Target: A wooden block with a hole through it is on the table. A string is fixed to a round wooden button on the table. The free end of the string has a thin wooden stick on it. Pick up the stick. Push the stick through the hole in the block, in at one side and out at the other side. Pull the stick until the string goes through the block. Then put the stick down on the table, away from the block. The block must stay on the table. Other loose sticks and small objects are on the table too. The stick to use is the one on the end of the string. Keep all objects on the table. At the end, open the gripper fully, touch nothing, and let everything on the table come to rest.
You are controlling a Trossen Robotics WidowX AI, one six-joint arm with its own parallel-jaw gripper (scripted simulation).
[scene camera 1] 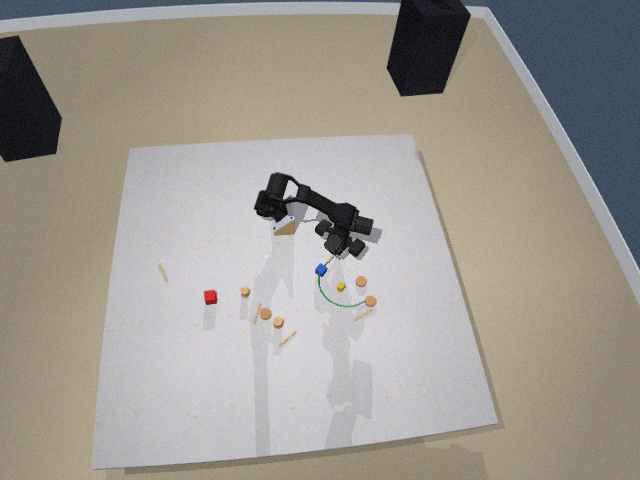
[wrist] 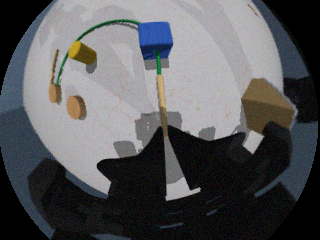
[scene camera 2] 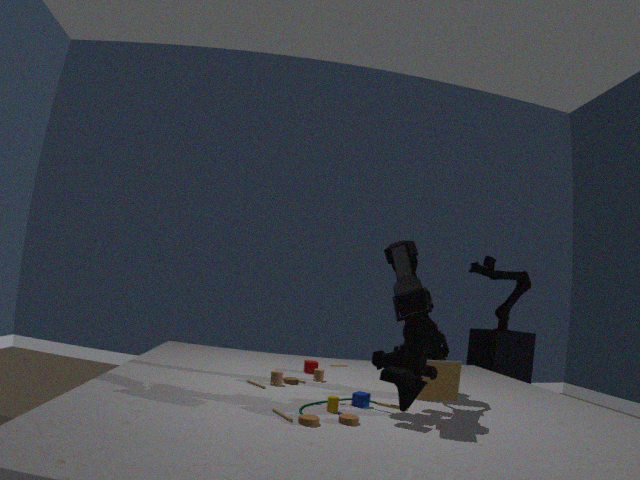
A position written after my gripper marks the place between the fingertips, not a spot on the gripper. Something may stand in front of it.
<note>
In view: my gripper (scene camera 2: 403, 411) and a blue cube (wrist: 154, 36).
My gripper is seen too in scene camera 1 (scene camera 1: 337, 250) and in the wrist view (wrist: 164, 128).
</note>
